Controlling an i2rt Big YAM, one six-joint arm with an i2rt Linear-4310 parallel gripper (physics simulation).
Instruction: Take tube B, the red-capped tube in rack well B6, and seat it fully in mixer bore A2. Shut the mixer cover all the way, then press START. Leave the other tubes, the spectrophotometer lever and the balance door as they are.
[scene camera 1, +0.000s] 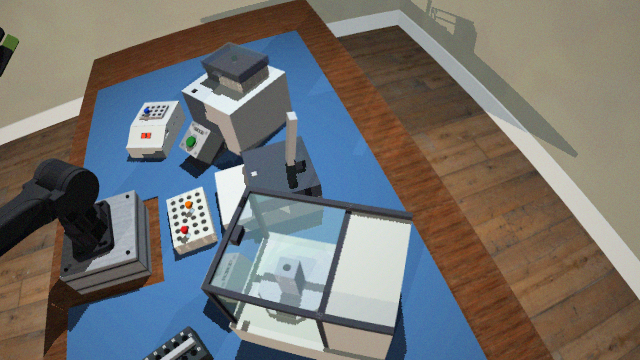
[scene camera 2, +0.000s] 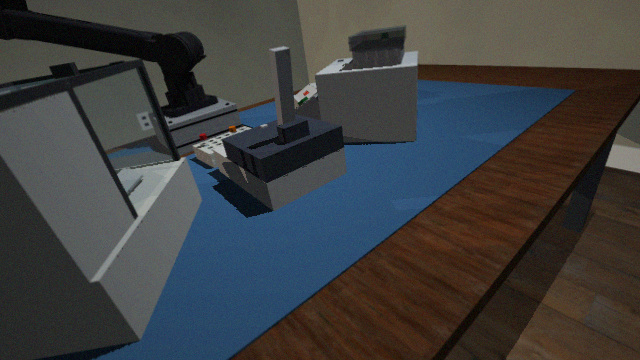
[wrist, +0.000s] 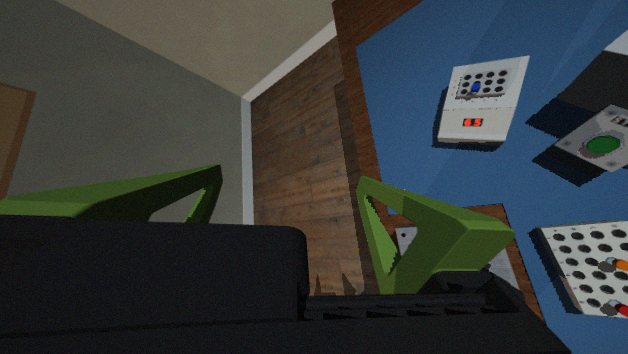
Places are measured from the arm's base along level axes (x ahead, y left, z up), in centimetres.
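Pixels of known places: gripper, fingertip midpoint: (wrist: 294, 178); arm's base, link origin: (scene camera 1: 93, 232) (scene camera 2: 190, 108).
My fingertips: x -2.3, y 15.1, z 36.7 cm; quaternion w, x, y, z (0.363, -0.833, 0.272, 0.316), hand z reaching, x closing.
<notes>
Ahead of a thing's pixels: the offset from my fingertips to its middle.
The red-capped tube @(dy -21.9, dx +20.8, dz -41.0 cm) (scene camera 1: 184, 230) (scene camera 2: 203, 136) (wrist: 622, 309) stands in the white rack @(dy -17.2, dx +22.0, dz -42.6 cm) (scene camera 1: 197, 244) (wrist: 578, 254). My gripper (wrist: 294, 178) is open and empty, high and away from the rack; part of it shows at the left edge in scene camera 1. The large white box, apparently the mixer @(dy +5.1, dx +37.8, dz -34.6 cm) (scene camera 1: 260, 115) (scene camera 2: 370, 105), has its smoky cover @(dy +7.7, dx +43.0, dz -26.3 cm) (scene camera 1: 235, 62) (scene camera 2: 377, 39) raised above the top. Its bores cannot be made out. The green START button @(dy +0.1, dx +27.8, dz -37.7 cm) (scene camera 1: 191, 142) (wrist: 603, 145) is on a small sloped box beside it.
An orange-capped tube @(dy -16.3, dx +23.0, dz -41.0 cm) (scene camera 1: 188, 204) (scene camera 2: 232, 129) shares the rack. A blue-capped tube @(dy +16.6, dx +19.1, dz -37.7 cm) (scene camera 1: 146, 110) (wrist: 476, 87) sits in the white block reading 65. An upright lever @(dy -19.6, dx +46.0, dz -29.8 cm) (scene camera 1: 291, 140) (scene camera 2: 283, 85) rises from a dark-topped box. The glass-sided balance @(dy -43.1, dx +35.2, dz -33.0 cm) (scene camera 1: 370, 260) (scene camera 2: 45, 165) stands near the rack.
</notes>
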